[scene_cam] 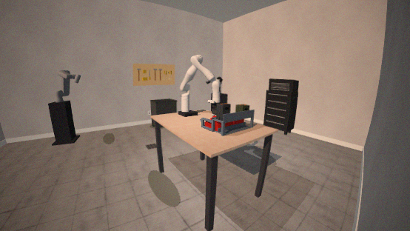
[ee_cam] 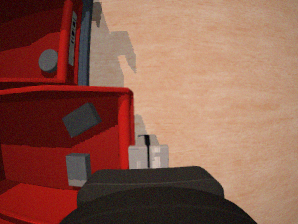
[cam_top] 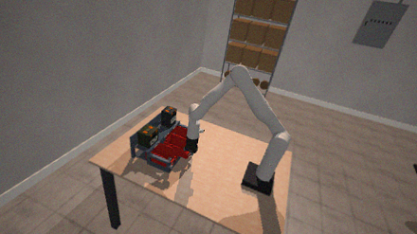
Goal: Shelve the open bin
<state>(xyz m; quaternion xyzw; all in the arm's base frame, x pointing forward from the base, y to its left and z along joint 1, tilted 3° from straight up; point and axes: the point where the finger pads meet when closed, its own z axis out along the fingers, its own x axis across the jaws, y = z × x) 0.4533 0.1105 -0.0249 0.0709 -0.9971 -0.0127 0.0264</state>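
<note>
The blue-grey shelf lies 190 mm ahead of my hand, 30 mm to the left of it and 30 mm below it.
</note>
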